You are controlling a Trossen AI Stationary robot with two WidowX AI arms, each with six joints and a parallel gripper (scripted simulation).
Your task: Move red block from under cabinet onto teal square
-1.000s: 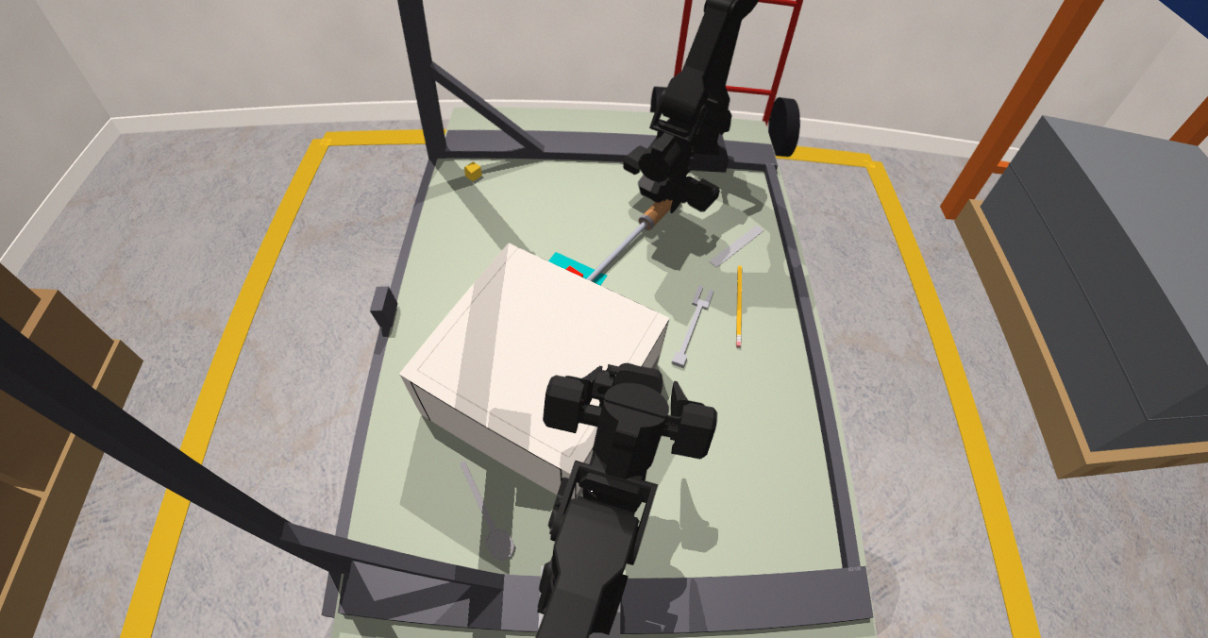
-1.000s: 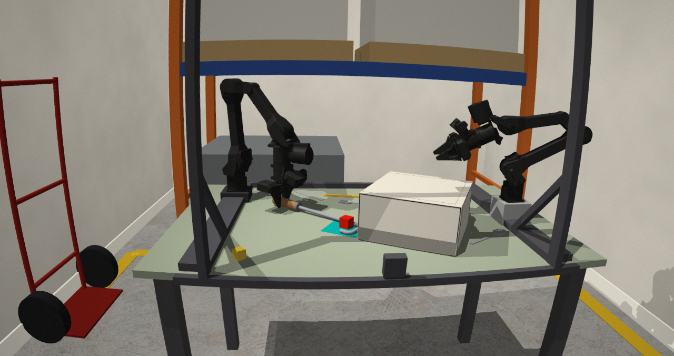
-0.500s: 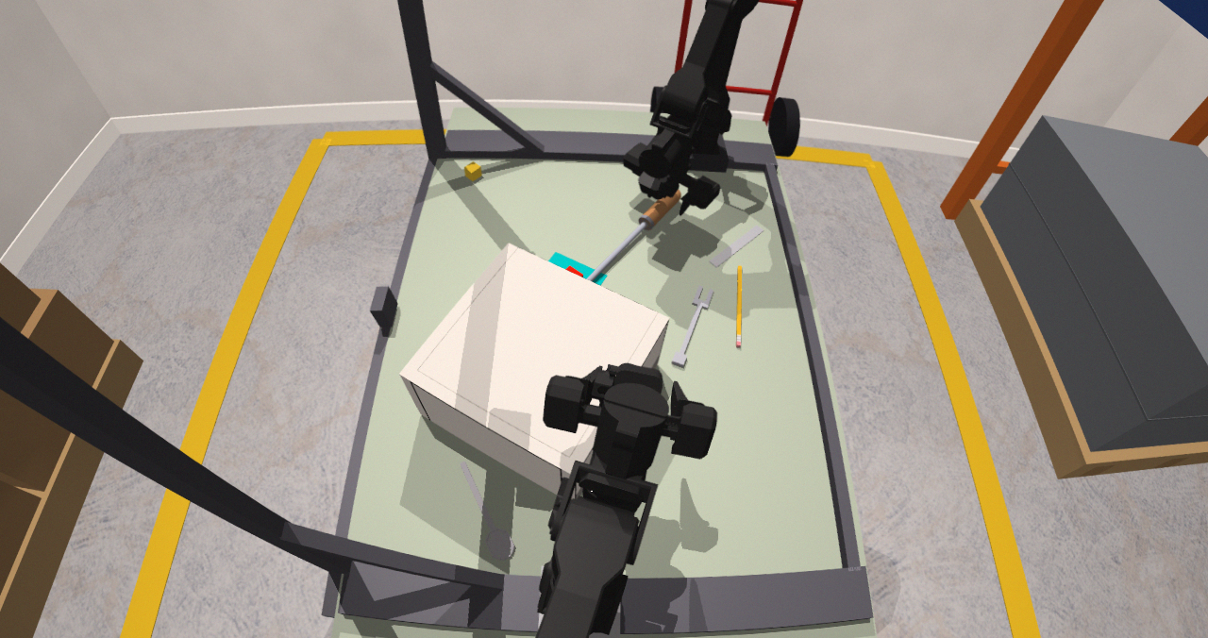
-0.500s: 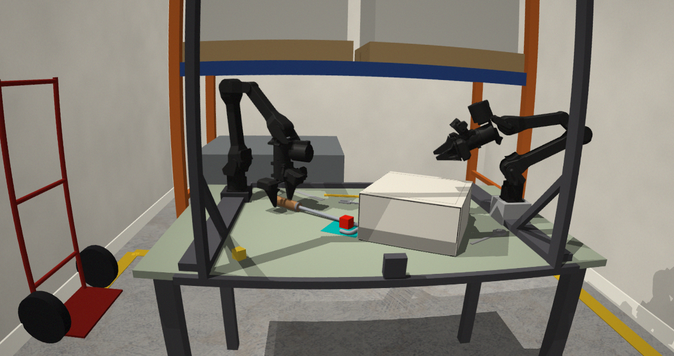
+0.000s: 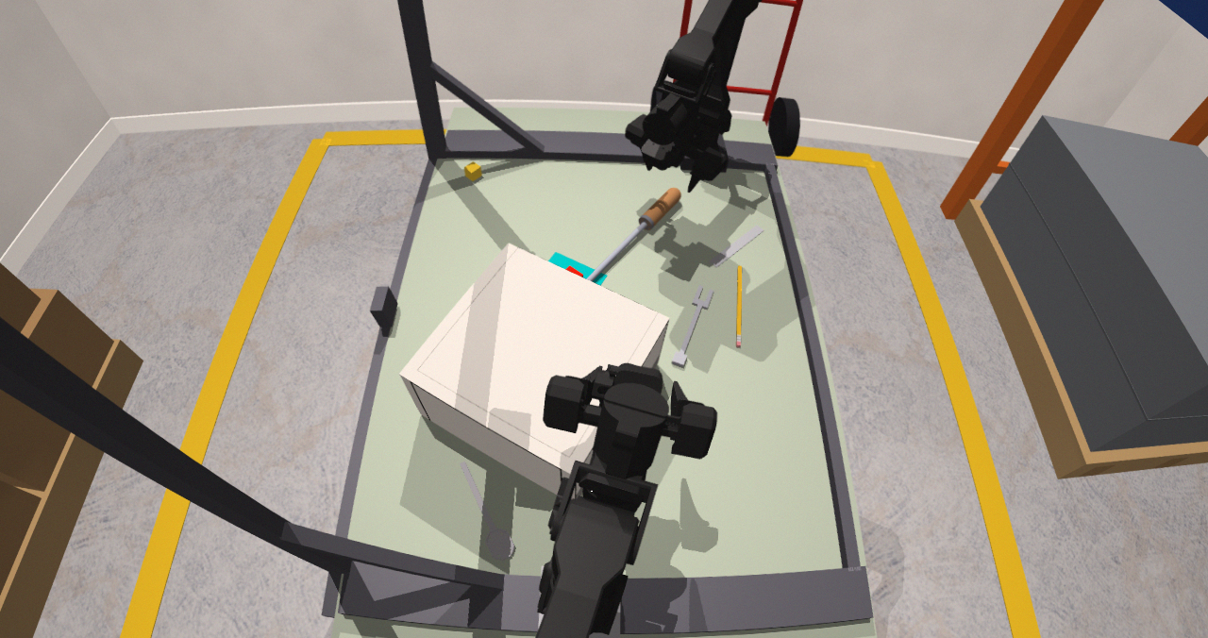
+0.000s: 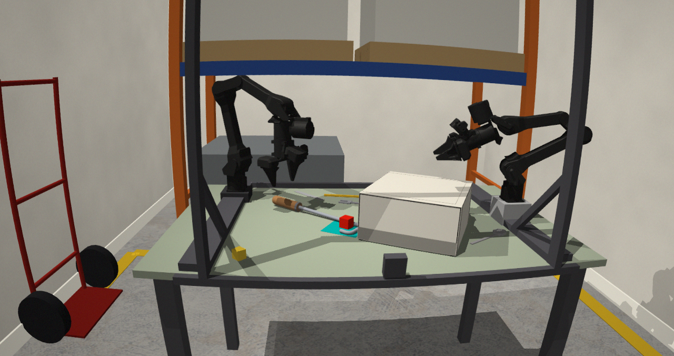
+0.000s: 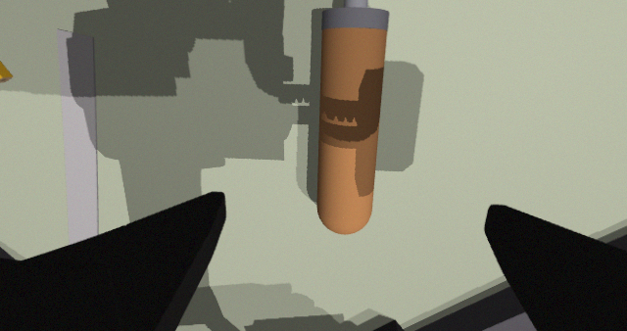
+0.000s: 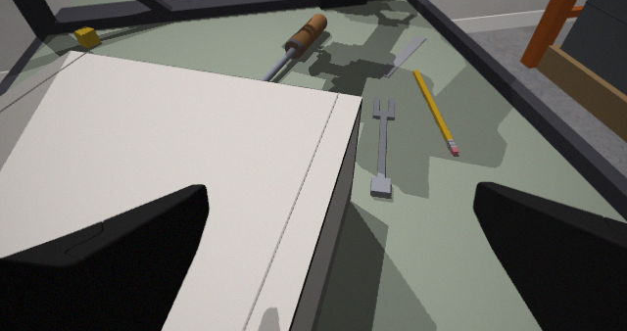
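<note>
Right now my left hand is 11 cm to the left of the long grey rod tool, 10 cm above it and 9 cm past it. The rest, counted from my left hand: pencil 19 cm to the right, 18 cm ahead, 11 cm below; red block 24 cm to the right, 12 cm behind, 10 cm below; ruler 16 cm ahead, 12 cm below, 5 cm to the right.
</note>
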